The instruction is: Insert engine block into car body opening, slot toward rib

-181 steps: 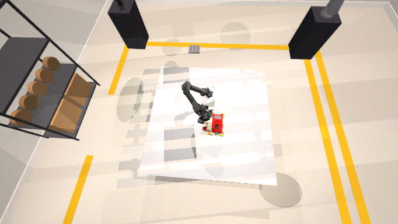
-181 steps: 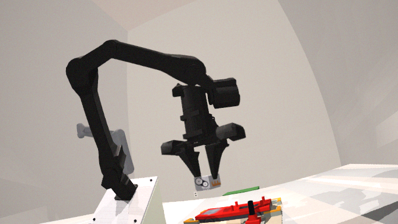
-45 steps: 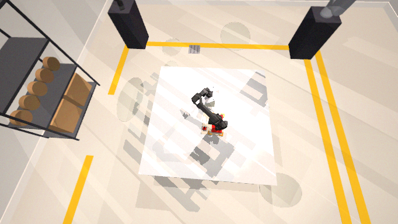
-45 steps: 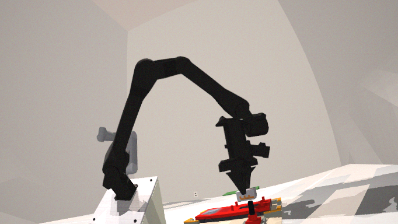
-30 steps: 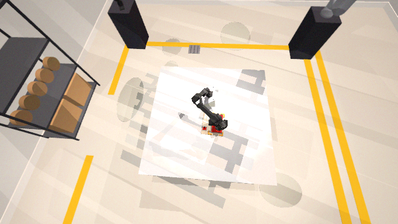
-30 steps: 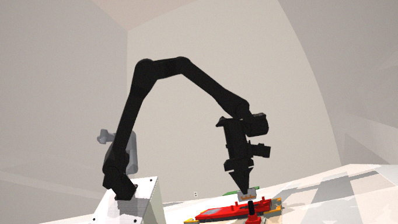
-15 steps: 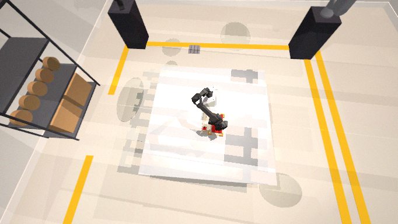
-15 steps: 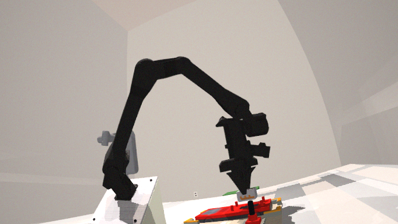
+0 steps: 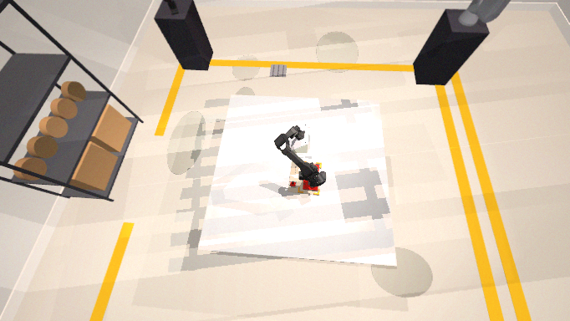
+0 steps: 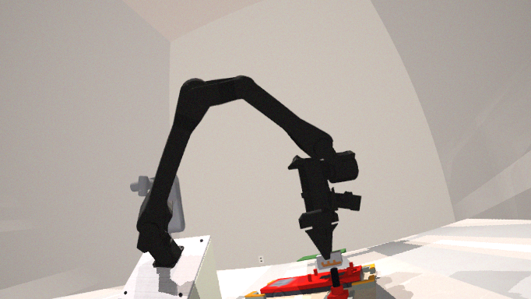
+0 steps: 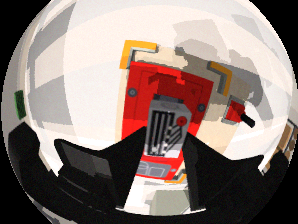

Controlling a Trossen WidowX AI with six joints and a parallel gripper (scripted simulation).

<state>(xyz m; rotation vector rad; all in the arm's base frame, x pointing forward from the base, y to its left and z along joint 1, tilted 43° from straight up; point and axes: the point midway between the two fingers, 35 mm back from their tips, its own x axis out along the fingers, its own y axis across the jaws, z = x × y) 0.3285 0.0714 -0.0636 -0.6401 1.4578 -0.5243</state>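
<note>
Now: gripper tip 1 cm above the grey engine block.
</note>
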